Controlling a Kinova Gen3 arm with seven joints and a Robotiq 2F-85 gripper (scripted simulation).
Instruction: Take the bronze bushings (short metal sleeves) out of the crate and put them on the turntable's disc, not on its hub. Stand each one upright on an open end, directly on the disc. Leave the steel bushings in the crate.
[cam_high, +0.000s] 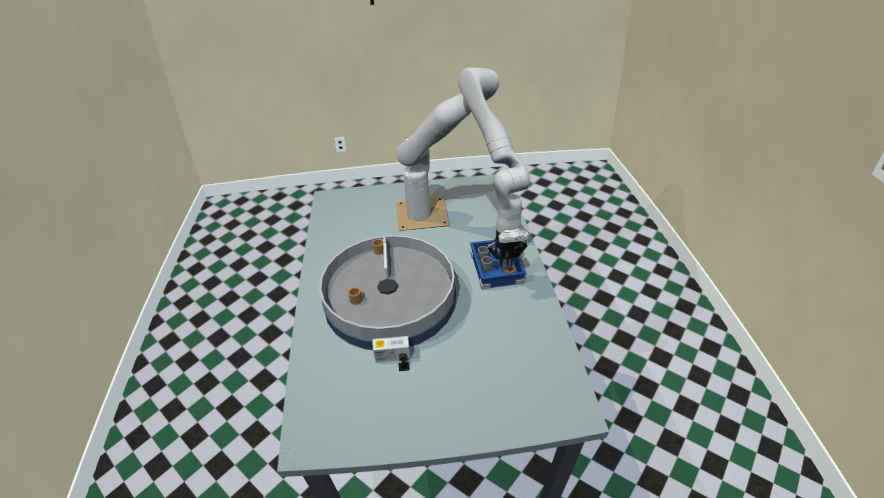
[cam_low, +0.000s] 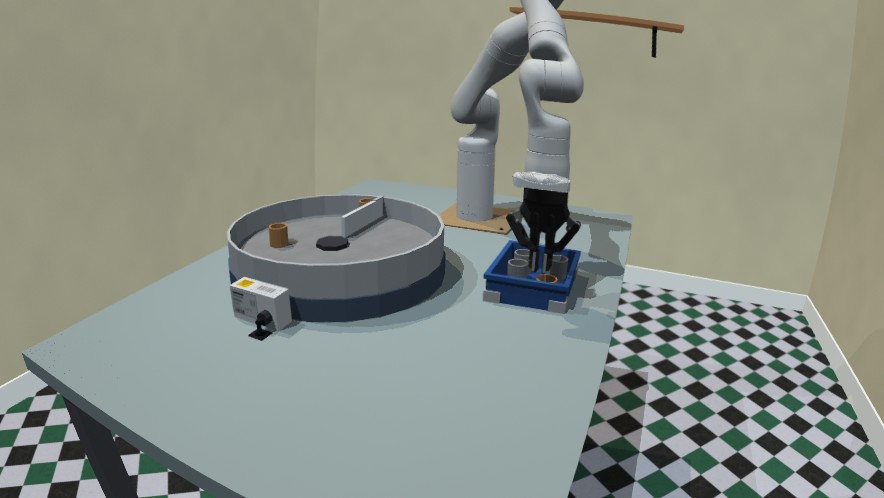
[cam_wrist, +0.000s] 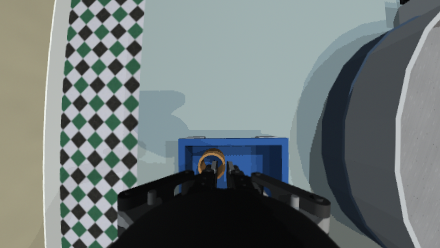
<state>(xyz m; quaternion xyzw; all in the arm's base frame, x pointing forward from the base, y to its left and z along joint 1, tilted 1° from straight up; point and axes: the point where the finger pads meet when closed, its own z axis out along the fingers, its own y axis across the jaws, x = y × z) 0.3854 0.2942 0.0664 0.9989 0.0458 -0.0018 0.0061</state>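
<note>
The blue crate is 5 cm behind my hand, 2 cm to the right of it and 5 cm below it. The rest, counted from my hand: turntable disc: 8 cm ahead, 38 cm to the right, 2 cm below.
</note>
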